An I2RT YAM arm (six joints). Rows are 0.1 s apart.
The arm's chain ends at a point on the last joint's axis. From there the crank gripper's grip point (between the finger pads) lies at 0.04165 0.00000 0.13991 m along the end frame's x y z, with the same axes.
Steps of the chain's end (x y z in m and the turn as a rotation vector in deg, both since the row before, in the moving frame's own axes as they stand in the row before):
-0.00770, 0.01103, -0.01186, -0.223, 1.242, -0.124
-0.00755, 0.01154, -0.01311, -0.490, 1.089, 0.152
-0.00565, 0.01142, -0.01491, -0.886, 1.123, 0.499
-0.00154, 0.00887, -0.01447, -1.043, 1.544, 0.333
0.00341, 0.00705, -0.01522, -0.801, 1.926, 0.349
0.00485, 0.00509, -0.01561, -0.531, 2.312, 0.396
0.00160, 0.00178, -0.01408, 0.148, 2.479, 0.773
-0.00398, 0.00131, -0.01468, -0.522, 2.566, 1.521
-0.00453, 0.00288, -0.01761, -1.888, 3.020, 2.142
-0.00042, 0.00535, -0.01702, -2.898, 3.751, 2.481
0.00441, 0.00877, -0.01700, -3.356, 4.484, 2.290
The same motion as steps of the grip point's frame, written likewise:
-0.00468, 0.01148, -0.01280, -0.223, 1.242, -0.124
-0.00490, 0.01285, -0.01393, -0.490, 1.089, 0.152
-0.00293, 0.01395, -0.01577, -0.886, 1.123, 0.499
0.00221, 0.01166, -0.01567, -1.043, 1.544, 0.333
0.00808, 0.00926, -0.01671, -0.801, 1.926, 0.349
0.01045, 0.00669, -0.01741, -0.531, 2.312, 0.396
0.00761, 0.00202, -0.01601, 0.148, 2.479, 0.773
0.00221, 0.00376, -0.01670, -0.522, 2.566, 1.521
0.00266, 0.00914, -0.02010, -1.888, 3.020, 2.142
0.00844, 0.01435, -0.02027, -2.898, 3.751, 2.481
0.01501, 0.01873, -0.02097, -3.356, 4.484, 2.290

